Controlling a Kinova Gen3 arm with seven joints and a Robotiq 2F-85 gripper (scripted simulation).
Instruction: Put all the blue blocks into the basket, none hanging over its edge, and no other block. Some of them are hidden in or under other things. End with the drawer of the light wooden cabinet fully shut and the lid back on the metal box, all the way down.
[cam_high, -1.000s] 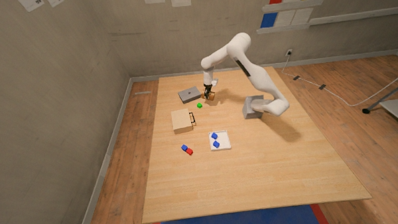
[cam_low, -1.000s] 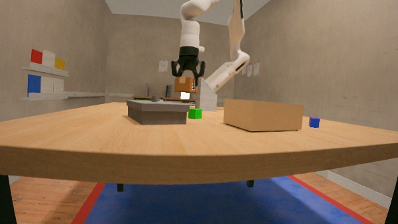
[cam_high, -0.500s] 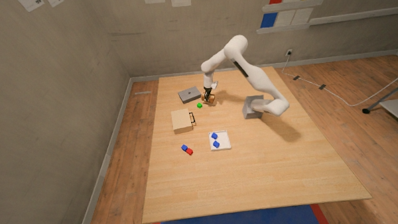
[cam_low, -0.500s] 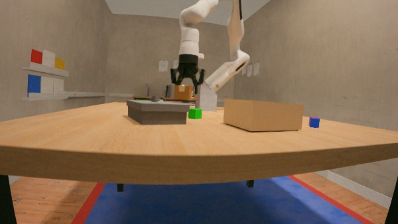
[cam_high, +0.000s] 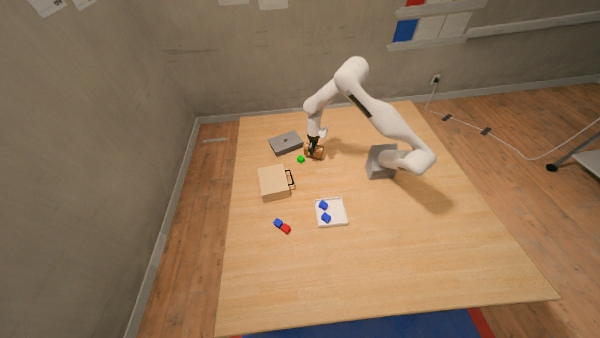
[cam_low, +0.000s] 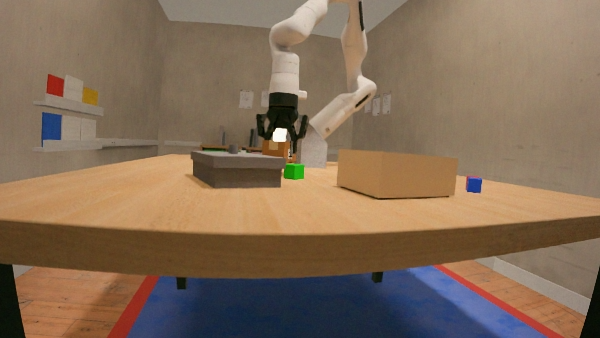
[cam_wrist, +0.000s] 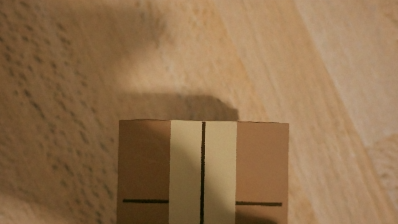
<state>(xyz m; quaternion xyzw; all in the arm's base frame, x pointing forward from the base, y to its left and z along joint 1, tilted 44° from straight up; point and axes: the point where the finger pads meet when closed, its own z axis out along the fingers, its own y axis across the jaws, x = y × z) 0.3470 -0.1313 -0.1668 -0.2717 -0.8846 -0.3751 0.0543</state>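
Now: hand 8 cm short of the green block, 2 cm to the right of it and 5 cm above it. Round my hand: brown cardboard box (right at my hand); then grey lid (15 cm ahead, 13 cm to the right, 2 cm below); then metal box (15 cm ahead, 13 cm to the right, 4 cm below).
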